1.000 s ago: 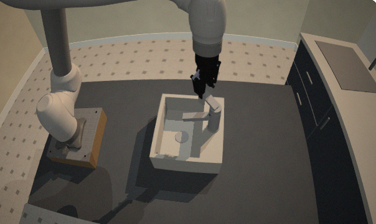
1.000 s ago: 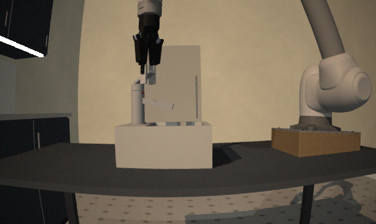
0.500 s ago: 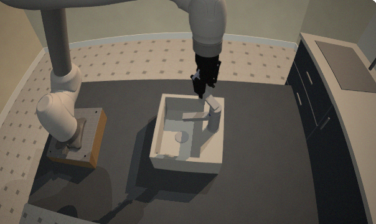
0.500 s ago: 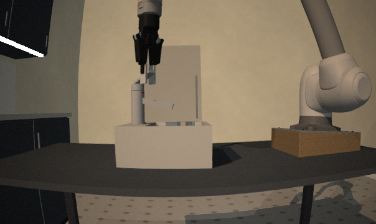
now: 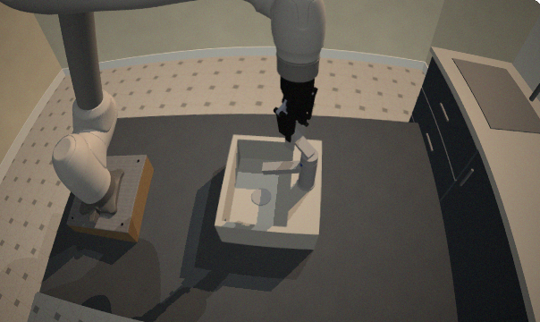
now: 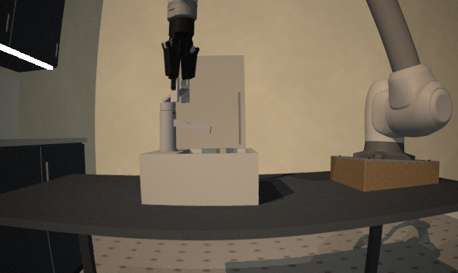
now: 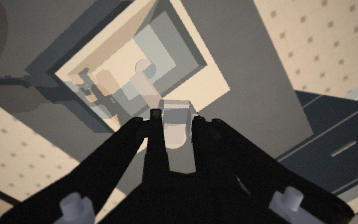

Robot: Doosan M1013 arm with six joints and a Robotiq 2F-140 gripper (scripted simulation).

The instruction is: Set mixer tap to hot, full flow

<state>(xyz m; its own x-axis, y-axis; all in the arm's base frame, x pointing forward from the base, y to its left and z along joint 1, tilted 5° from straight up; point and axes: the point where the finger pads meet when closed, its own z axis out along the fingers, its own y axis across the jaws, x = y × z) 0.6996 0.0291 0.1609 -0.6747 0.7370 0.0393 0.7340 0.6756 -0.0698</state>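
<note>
Right now my hand is 10 mm to the left of the lever, 10 mm short of it and 10 mm above it. Also, from my hand: white sink: 260 mm below, 80 mm behind, 20 mm to the right.
</note>
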